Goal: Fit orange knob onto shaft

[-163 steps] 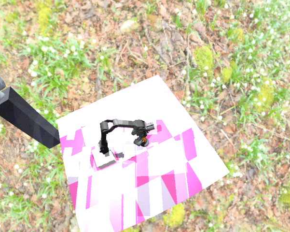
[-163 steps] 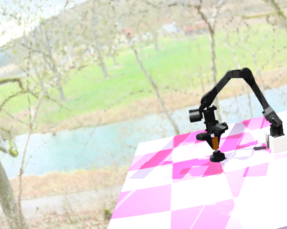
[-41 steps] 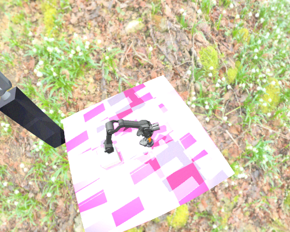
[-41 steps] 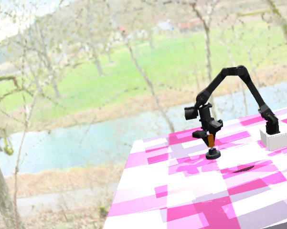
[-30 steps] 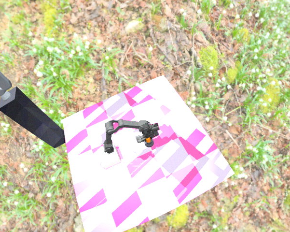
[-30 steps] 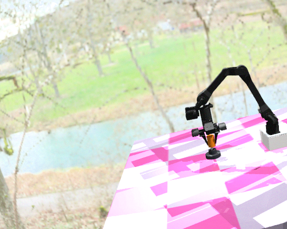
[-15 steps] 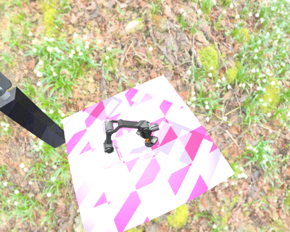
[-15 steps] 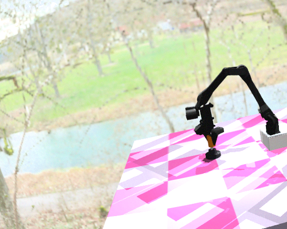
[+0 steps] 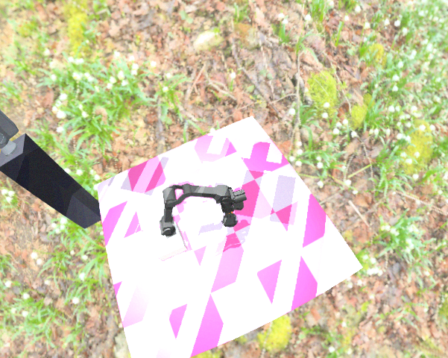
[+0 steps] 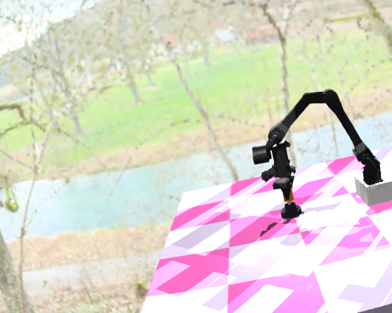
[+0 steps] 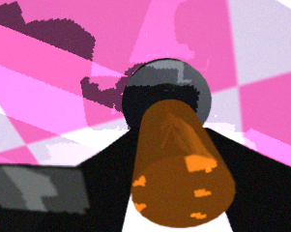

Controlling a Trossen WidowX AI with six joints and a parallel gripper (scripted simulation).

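Right now the round pedestal is 40 mm below my gripper tip. Round my gripper tip: orange knob: 30 mm above.
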